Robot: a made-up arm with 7 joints. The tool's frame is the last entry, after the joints. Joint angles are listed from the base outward. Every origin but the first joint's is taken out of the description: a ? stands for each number. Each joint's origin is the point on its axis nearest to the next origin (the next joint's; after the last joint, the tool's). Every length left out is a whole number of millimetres.
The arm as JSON. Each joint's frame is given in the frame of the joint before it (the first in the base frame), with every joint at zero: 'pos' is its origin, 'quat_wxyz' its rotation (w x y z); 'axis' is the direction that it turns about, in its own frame. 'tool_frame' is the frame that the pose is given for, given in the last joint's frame.
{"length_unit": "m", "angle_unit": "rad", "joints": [
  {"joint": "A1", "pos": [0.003, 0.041, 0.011], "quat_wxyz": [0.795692, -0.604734, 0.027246, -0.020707], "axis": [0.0, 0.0, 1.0]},
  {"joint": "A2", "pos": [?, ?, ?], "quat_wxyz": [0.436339, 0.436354, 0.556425, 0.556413], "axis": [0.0, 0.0, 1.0]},
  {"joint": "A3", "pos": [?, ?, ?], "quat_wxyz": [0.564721, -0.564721, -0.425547, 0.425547], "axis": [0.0, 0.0, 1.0]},
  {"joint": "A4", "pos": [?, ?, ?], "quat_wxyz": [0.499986, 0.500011, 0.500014, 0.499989], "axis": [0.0, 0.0, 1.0]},
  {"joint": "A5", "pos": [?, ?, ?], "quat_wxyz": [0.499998, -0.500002, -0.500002, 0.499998], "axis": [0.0, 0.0, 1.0]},
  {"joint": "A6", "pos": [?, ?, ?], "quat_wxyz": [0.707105, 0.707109, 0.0, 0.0], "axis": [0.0, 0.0, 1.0]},
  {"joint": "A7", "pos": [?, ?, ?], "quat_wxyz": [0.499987, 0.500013, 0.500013, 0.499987], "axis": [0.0, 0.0, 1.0]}
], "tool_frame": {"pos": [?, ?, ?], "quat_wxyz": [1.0, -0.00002, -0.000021, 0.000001]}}
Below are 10 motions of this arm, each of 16 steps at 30 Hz.
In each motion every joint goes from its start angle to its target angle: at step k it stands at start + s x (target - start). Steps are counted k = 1, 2, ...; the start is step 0. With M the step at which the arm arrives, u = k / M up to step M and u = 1 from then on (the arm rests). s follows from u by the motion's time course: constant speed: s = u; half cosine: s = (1 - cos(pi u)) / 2; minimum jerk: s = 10 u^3 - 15 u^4 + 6 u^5.
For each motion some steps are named. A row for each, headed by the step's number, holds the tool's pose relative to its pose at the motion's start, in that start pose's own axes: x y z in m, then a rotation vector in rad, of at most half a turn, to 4 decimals.
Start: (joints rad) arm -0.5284 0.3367 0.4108 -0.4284 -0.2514 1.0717 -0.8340
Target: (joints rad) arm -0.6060 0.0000 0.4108 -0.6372 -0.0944 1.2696 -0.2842
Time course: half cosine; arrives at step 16
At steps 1, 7, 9, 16:
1: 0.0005 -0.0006 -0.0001 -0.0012 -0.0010 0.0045
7: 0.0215 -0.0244 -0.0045 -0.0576 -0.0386 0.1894
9: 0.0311 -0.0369 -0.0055 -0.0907 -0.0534 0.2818
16: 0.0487 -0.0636 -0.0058 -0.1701 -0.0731 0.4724

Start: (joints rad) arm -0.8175 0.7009 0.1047 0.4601 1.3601 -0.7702 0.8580
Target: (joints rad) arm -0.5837 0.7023 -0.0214 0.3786 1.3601 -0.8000 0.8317
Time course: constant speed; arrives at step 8
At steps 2, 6, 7, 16:
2: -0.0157 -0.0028 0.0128 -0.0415 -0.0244 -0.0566
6: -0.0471 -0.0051 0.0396 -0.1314 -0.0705 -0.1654
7: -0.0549 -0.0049 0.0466 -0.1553 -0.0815 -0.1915
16: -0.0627 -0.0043 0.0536 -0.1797 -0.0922 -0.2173

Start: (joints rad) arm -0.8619 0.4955 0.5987 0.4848 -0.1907 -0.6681 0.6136
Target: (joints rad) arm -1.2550 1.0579 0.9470 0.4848 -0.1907 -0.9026 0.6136
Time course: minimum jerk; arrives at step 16
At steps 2, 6, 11, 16:
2: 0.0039 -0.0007 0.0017 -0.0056 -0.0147 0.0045
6: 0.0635 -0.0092 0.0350 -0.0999 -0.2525 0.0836
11: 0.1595 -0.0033 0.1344 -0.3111 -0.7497 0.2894
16: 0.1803 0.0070 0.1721 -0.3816 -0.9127 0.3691

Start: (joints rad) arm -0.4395 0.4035 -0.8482 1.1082 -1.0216 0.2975 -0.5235
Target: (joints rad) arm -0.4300 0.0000 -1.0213 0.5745 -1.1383 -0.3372 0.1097
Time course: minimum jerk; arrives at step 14
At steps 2, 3, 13, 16:
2: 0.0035 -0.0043 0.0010 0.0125 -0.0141 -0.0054
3: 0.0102 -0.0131 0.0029 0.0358 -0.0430 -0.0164
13: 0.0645 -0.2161 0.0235 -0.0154 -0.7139 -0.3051
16: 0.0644 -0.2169 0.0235 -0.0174 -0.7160 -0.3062

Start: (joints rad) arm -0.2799 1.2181 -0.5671 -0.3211 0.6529 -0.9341 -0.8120
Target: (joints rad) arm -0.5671 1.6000 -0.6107 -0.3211 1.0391 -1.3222 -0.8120
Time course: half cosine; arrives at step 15
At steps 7, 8, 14, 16:
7: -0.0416 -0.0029 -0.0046 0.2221 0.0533 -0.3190
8: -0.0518 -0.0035 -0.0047 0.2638 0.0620 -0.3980
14: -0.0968 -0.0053 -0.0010 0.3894 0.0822 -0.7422
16: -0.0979 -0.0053 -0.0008 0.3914 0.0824 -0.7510

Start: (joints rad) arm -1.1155 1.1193 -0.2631 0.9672 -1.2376 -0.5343 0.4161
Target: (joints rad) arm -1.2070 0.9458 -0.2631 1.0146 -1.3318 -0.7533 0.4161
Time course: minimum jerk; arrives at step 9
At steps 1, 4, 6, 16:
1: -0.0002 -0.0004 -0.0003 -0.0033 -0.0005 0.0006
4: -0.0085 -0.0142 -0.0115 -0.1120 -0.0169 0.0229
6: -0.0178 -0.0290 -0.0219 -0.2190 -0.0327 0.0514
16: -0.0231 -0.0372 -0.0269 -0.2743 -0.0406 0.0688

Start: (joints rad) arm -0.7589 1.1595 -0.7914 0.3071 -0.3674 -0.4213 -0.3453
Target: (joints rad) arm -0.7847 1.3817 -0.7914 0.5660 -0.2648 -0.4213 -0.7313
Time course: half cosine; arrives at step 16
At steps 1, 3, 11, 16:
1: -0.0007 0.0005 -0.0003 0.0017 0.0042 -0.0029
3: -0.0060 0.0044 -0.0026 0.0146 0.0374 -0.0251
11: -0.0612 0.0406 -0.0166 0.0815 0.3606 -0.2246
16: -0.0808 0.0519 -0.0180 0.0817 0.4679 -0.2843

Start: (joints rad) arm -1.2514 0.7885 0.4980 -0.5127 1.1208 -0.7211 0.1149
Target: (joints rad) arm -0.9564 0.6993 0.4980 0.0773 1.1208 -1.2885 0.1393
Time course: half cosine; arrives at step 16
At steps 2, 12, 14, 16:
2: -0.0030 -0.0030 0.0019 -0.0234 -0.0098 -0.0220
12: -0.0868 -0.0383 0.0612 -0.6101 -0.1793 -0.3976
14: -0.0995 -0.0378 0.0709 -0.6980 -0.1925 -0.4322
16: -0.1040 -0.0373 0.0744 -0.7293 -0.1964 -0.4435

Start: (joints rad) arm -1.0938 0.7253 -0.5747 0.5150 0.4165 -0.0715 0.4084
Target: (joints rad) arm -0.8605 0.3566 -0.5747 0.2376 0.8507 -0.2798 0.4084
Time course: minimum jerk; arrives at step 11
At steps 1, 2, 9, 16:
1: -0.0003 -0.0008 0.0008 -0.0009 -0.0039 -0.0010
2: -0.0018 -0.0055 0.0053 -0.0066 -0.0266 -0.0068
9: -0.0544 -0.0824 0.1208 -0.1706 -0.5137 -0.0206
16: -0.0574 -0.0844 0.1266 -0.1788 -0.5342 -0.0153

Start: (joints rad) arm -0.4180 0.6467 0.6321 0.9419 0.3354 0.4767 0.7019
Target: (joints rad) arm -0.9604 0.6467 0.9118 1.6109 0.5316 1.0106 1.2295
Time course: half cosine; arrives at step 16
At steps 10, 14, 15, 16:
10: -0.0486 -0.0264 0.0513 0.3258 0.4035 0.0722
14: -0.0806 -0.0275 0.0771 0.5065 0.4408 0.0396
15: -0.0843 -0.0272 0.0800 0.5262 0.4397 0.0351
16: -0.0855 -0.0270 0.0810 0.5329 0.4391 0.0336

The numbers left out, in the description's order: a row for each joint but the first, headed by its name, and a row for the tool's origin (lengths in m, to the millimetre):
A2: -0.004 0.015 0.0
A3: 0.25 -0.062 0.0
A4: 0.001 -0.021 0.0
A5: -0.105 -0.007 0.0
A6: 0.0 0.0 0.0
A7: 0.0 0.052 0.0
tool: 0.0 0.0 0.0

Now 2 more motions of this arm.
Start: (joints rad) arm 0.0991 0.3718 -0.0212 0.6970 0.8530 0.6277 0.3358
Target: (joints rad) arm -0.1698 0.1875 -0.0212 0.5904 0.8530 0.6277 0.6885
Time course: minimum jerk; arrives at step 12
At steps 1, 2, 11, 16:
1: 0.0000 0.0002 0.0007 -0.0018 -0.0011 0.0023
2: -0.0001 0.0014 0.0047 -0.0123 -0.0077 0.0157
11: -0.0165 0.0552 0.1244 -0.3734 -0.1698 0.4365
16: -0.0167 0.0556 0.1250 -0.3754 -0.1704 0.4386

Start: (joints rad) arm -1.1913 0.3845 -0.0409 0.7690 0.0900 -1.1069 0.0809
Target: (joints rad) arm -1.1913 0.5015 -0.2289 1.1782 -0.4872 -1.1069 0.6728
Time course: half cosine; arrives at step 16
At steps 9, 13, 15, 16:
9: -0.0275 0.0256 -0.0197 -0.0239 0.2695 0.5427
13: -0.0449 0.0428 -0.0266 0.0461 0.4034 0.8445
15: -0.0491 0.0472 -0.0278 0.0705 0.4314 0.9162
16: -0.0497 0.0478 -0.0279 0.0739 0.4349 0.9255

